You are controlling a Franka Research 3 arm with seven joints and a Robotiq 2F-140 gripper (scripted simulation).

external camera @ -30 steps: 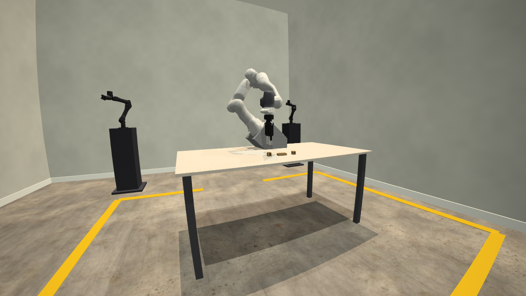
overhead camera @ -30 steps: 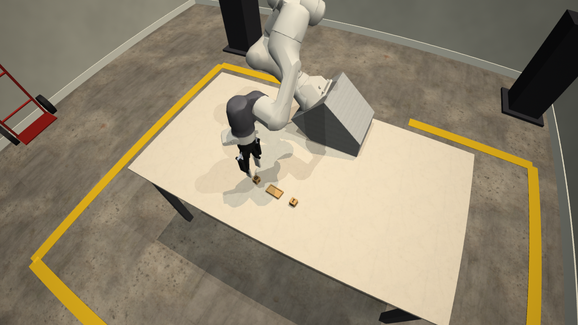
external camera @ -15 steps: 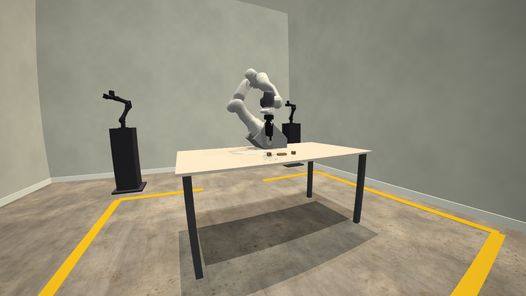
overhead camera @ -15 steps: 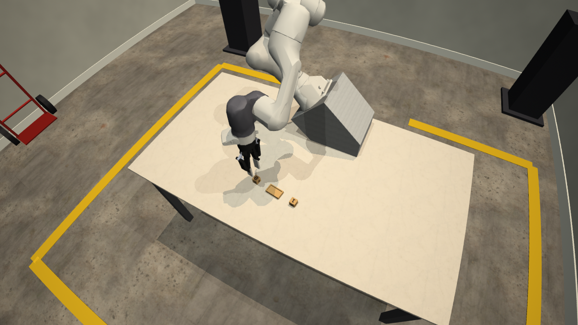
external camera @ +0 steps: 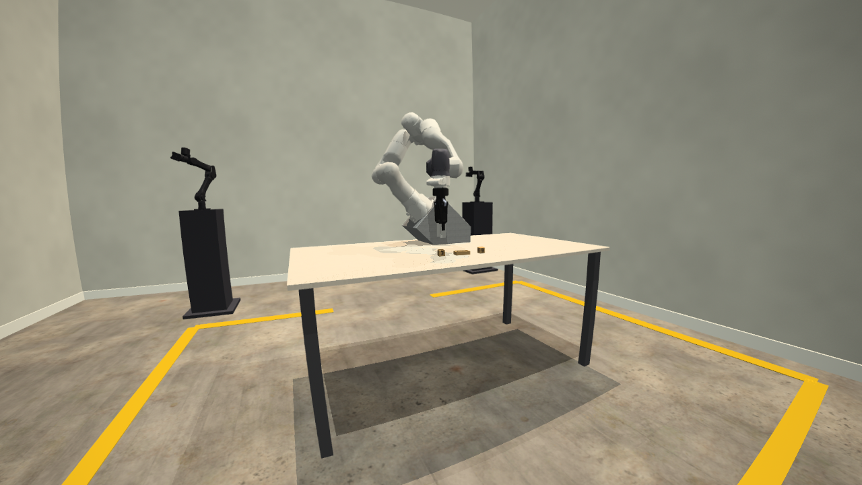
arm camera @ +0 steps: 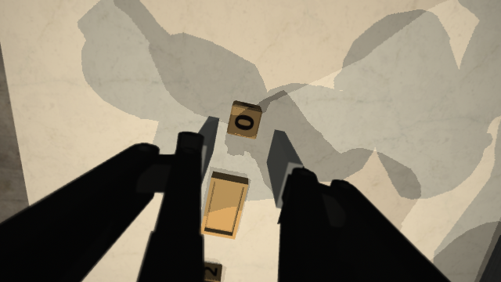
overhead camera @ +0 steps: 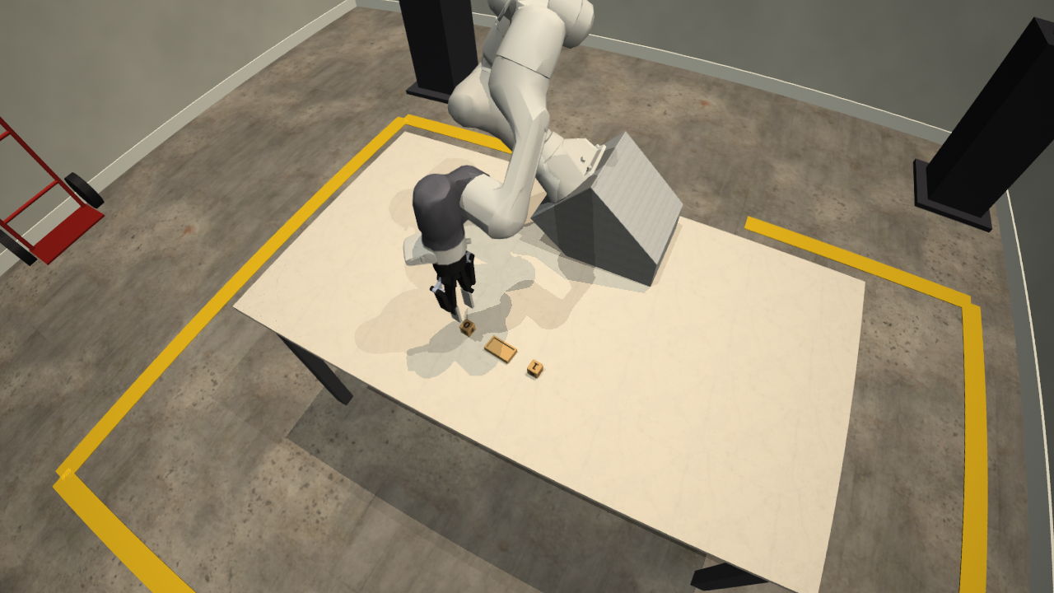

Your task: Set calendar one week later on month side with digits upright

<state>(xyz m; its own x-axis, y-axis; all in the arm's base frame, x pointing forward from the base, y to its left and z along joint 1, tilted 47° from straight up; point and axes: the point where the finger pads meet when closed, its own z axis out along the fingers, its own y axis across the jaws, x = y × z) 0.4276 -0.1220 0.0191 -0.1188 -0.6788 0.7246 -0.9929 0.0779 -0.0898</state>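
My hand is 110 mm above the wooden digit cube. Round my hand: wooden tray 10 mm ahead, 110 mm to the left, 110 mm below.
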